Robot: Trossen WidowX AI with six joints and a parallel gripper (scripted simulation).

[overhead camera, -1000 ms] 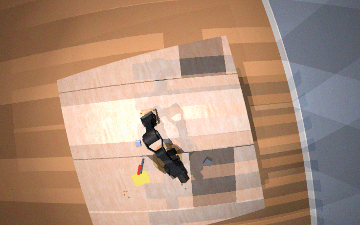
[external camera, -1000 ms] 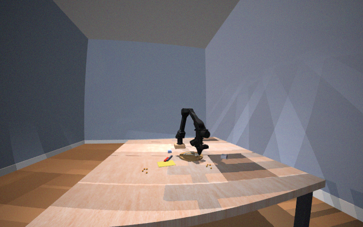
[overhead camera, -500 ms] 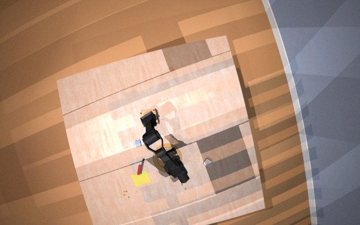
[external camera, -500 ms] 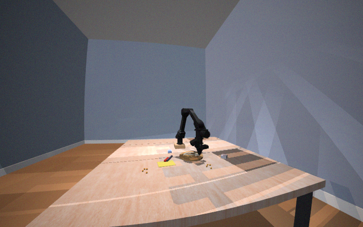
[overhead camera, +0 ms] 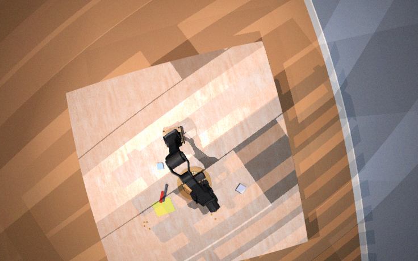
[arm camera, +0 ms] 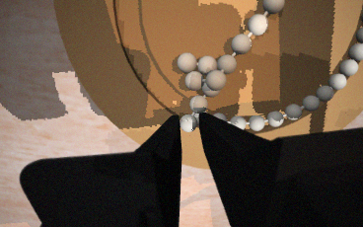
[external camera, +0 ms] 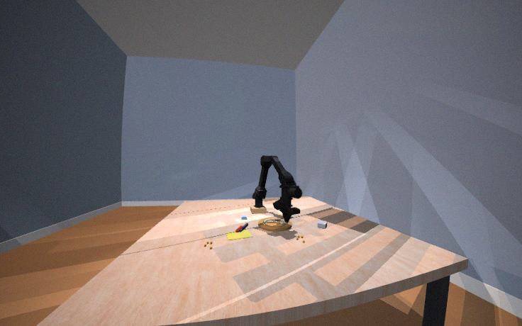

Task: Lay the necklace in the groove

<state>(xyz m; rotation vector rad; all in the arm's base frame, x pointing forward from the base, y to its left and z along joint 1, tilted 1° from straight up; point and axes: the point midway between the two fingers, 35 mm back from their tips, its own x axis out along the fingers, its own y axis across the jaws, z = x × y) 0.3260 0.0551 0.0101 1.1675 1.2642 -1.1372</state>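
My gripper tip is 3 cm past the round bead board, 6 cm to the left of it and 1 cm above it. From my gripper tip the other things lie so: grey block: 10 cm ahead, 18 cm to the left, 1 cm below; then blue block: 21 cm behind, 20 cm to the right, 1 cm below; then red marker: 4 cm behind, 26 cm to the right, 1 cm below.
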